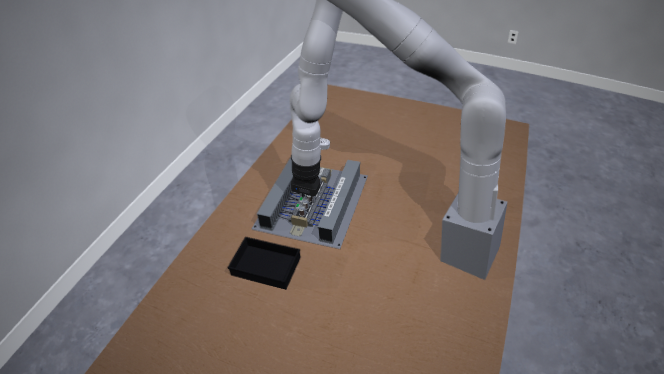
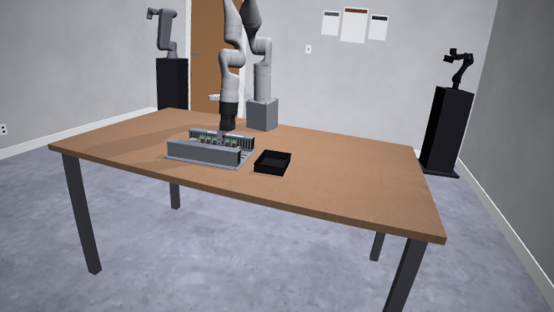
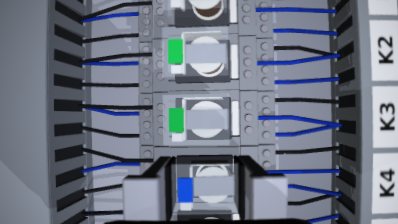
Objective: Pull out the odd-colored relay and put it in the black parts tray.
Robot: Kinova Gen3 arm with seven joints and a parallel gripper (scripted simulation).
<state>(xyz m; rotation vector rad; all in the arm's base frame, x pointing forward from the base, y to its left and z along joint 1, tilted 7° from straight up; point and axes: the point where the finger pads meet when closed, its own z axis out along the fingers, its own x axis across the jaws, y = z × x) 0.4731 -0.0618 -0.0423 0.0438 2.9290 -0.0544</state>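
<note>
Right now the k4 relay is 10 mm below my hand. The rest, counted from my hand: k2 relay (60 mm to the right, 10 mm below); k3 relay (30 mm to the right, 10 mm below); grey relay panel (40 mm to the right, 30 mm below).
</note>
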